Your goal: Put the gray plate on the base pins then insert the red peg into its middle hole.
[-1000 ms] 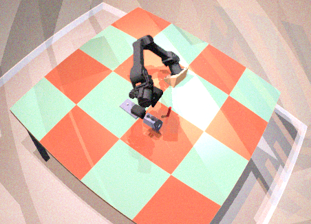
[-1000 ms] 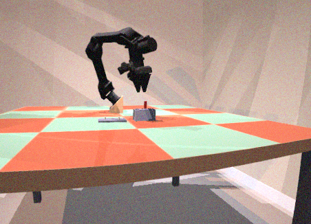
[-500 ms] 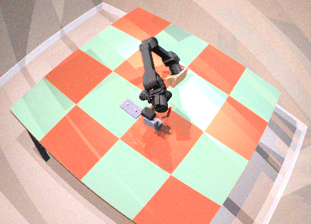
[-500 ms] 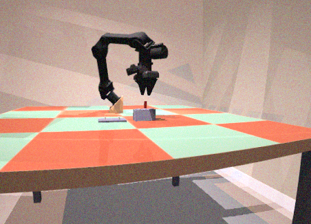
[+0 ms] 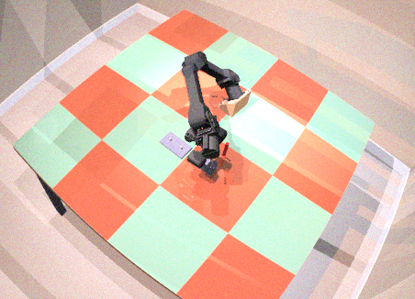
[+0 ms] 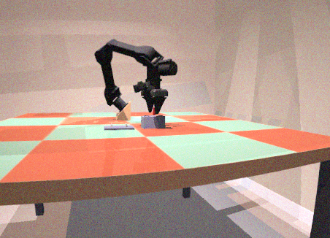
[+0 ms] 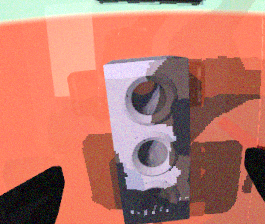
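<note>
Now: the gray plate 2 cm below my gripper tip. The rest, counted from my gripper tip: red peg (10 cm behind, 3 cm to the left, 2 cm below); then flat base (15 cm to the right, 5 cm below).
</note>
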